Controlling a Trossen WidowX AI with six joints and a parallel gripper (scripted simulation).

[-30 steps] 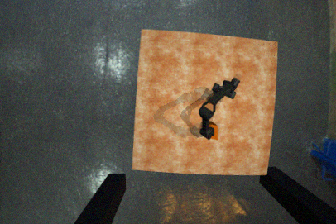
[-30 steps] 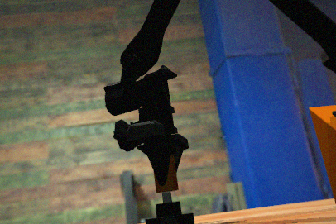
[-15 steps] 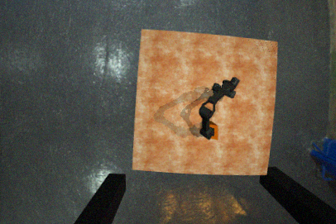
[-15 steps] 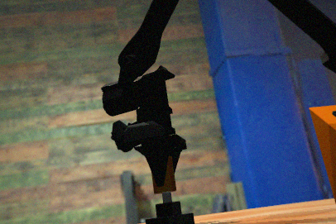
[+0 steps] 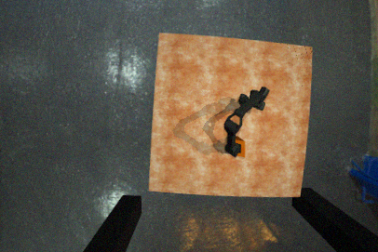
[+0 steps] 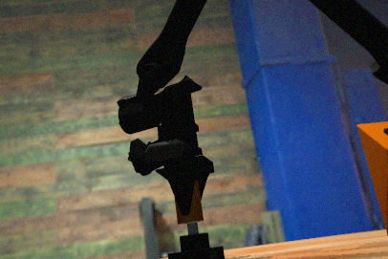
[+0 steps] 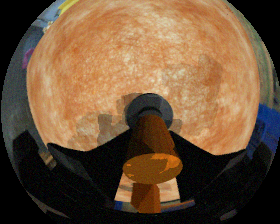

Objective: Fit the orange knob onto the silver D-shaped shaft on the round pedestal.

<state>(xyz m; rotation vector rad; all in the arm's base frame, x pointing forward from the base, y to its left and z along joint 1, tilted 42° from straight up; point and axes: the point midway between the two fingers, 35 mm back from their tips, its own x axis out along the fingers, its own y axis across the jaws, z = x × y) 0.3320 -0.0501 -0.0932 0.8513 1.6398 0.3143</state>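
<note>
The orange knob is 30 mm above my gripper tip. Also, from my gripper tip: dark round pedestal: 40 mm below.
</note>
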